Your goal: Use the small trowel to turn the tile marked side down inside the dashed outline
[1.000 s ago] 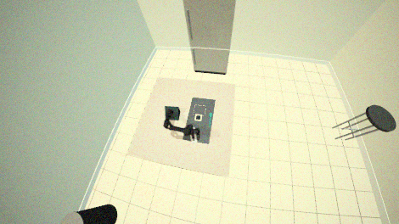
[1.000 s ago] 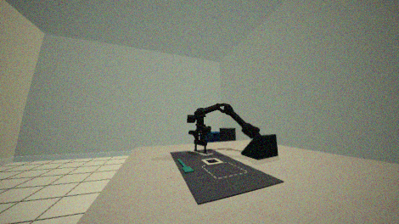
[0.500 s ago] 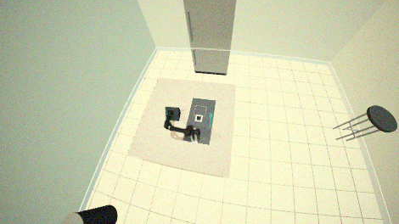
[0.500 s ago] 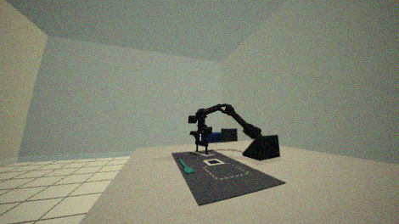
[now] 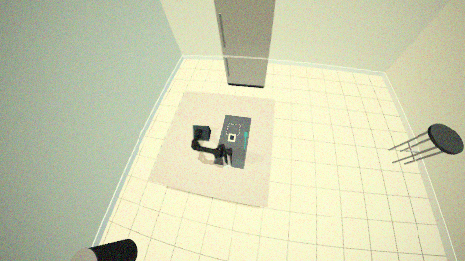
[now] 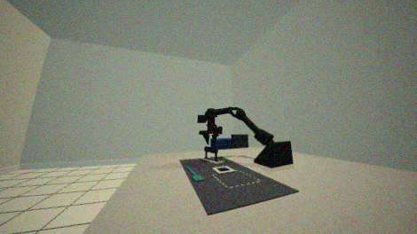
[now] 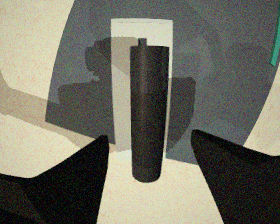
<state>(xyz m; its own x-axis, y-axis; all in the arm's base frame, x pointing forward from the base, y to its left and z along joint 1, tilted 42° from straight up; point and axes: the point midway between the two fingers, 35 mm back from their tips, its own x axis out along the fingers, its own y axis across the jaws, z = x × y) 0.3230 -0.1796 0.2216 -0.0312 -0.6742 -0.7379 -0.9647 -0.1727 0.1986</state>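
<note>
Now: the dark mat 23 cm to the left of my gripper tip, 13 cm below it and 8 cm ahead of it. Also, from my gripper tip: white-framed tile: 24 cm to the left, 10 cm below, 5 cm ahead; then teal trowel: 24 cm to the left, 22 cm ahead, 10 cm below.
</note>
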